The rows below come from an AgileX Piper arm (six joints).
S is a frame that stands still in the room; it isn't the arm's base.
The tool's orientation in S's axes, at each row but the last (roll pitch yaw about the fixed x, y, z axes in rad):
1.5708 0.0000 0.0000
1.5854 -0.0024 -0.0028
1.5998 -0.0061 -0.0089
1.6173 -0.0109 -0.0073
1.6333 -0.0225 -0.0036
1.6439 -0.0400 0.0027
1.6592 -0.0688 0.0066
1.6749 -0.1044 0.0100
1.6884 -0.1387 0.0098
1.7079 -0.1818 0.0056
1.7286 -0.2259 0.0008
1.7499 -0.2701 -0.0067
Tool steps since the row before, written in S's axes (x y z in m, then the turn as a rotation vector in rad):
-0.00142 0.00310 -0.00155 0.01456 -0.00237 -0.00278
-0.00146 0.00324 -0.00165 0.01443 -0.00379 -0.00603
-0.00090 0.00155 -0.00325 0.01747 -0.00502 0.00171
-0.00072 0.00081 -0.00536 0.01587 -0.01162 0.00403
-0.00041 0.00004 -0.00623 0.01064 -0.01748 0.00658
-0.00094 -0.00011 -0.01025 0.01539 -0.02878 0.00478
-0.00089 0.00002 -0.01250 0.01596 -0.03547 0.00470
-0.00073 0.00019 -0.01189 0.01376 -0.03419 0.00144
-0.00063 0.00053 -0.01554 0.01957 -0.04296 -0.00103
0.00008 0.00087 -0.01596 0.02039 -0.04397 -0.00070
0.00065 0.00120 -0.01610 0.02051 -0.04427 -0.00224
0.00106 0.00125 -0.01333 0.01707 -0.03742 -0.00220
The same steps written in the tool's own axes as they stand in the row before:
-0.00142 -0.00155 -0.00310 0.01456 -0.00278 0.00237
-0.00147 -0.00169 -0.00321 0.01443 -0.00601 0.00384
-0.00093 -0.00329 -0.00145 0.01752 0.00174 0.00482
-0.00078 -0.00538 -0.00056 0.01600 0.00439 0.01131
-0.00055 -0.00621 0.00035 0.01085 0.00741 0.01701
-0.00135 -0.01017 0.00085 0.01549 0.00626 0.02844
-0.00175 -0.01236 0.00107 0.01601 0.00673 0.03512
-0.00196 -0.01171 0.00102 0.01349 0.00360 0.03414
-0.00277 -0.01526 0.00126 0.01882 0.00142 0.04328
-0.00280 -0.01568 0.00129 0.01968 0.00174 0.04426
-0.00297 -0.01583 0.00130 0.01945 0.00027 0.04480
-0.00254 -0.01314 0.00110 0.01611 0.00001 0.03791

